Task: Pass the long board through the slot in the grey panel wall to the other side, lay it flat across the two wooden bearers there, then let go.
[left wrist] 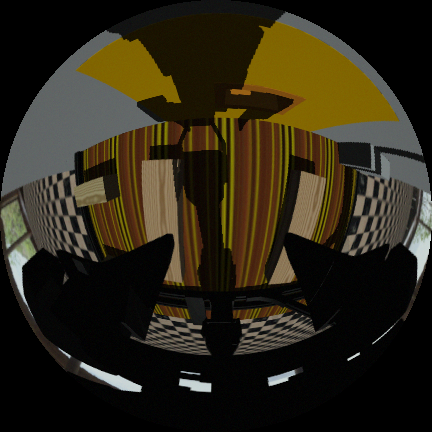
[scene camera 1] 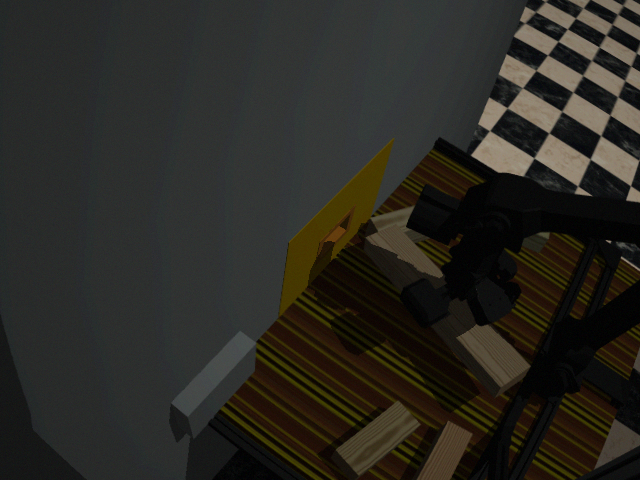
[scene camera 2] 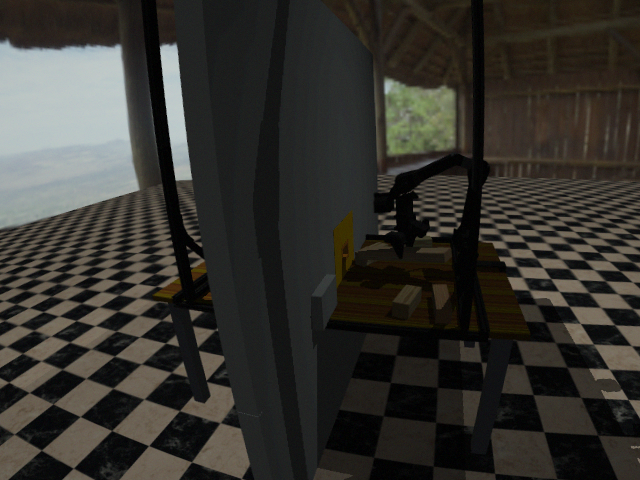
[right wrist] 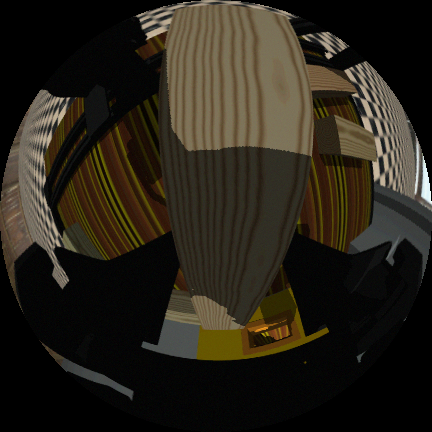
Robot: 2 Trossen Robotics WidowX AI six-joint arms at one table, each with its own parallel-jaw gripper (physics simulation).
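Frame: origin at the left arm's base, x ahead, y down, z left, level; centimetres.
Where they show: left gripper, between the fingertips: point(left wrist: 230, 239); right gripper, between the fingertips: point(scene camera 1: 445, 312) point(scene camera 2: 405, 255) point(right wrist: 230, 232); left arm's base, origin of its link: point(left wrist: 221, 303); right arm's base, origin of its link: point(scene camera 1: 547, 382) point(right wrist: 133, 80).
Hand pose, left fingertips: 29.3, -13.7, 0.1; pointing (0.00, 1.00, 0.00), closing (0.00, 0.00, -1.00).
Things, the pixels of their top centre, and the offset from my left fingertips, as dx, dy, dz. "spot": a spot on its surface instead.
- yellow plate, a spot on its surface: point(left wrist: 325, 65) spot: +13.8, -2.9, -6.5
- reddish block, centre of its top: point(scene camera 1: 438, 471) point(right wrist: 329, 77) point(scene camera 2: 441, 296) +53.2, +11.2, -25.2
- grey box, centre of its top: point(scene camera 1: 220, 377) point(right wrist: 389, 250) point(scene camera 2: 327, 285) +21.4, +5.6, -34.4
- small block, centre of its top: point(left wrist: 86, 193) +2.7, +10.9, +28.5
The long board point(scene camera 1: 496, 356) point(scene camera 2: 434, 254) point(right wrist: 235, 100) is gripped in my right gripper point(scene camera 1: 454, 310) point(right wrist: 230, 232), which is shut on it near its middle. It is roughly level above the table on the right arm's side. Its far end points at the grey panel wall point(scene camera 1: 206, 155) point(scene camera 2: 330, 129) point(left wrist: 50, 115), beside the slot in the yellow plate point(scene camera 1: 307, 248) point(left wrist: 325, 65). The orange-rimmed slot lies right of that end in the right wrist view. My left gripper point(left wrist: 230, 239) is open and empty; beyond its fingers lie two wooden bearers, one at the left point(left wrist: 160, 200), one at the right point(left wrist: 307, 200).
A pale block point(scene camera 1: 377, 439) point(scene camera 2: 406, 302) point(right wrist: 355, 137) and a reddish block point(scene camera 1: 447, 449) point(scene camera 2: 440, 302) point(right wrist: 330, 80) lie on the right arm's side. Another pale block point(scene camera 1: 392, 219) point(right wrist: 182, 302) lies beyond the board. A grey box point(scene camera 1: 217, 377) point(scene camera 2: 323, 304) juts from the wall. A small block point(left wrist: 90, 192) lies beside the left bearer.
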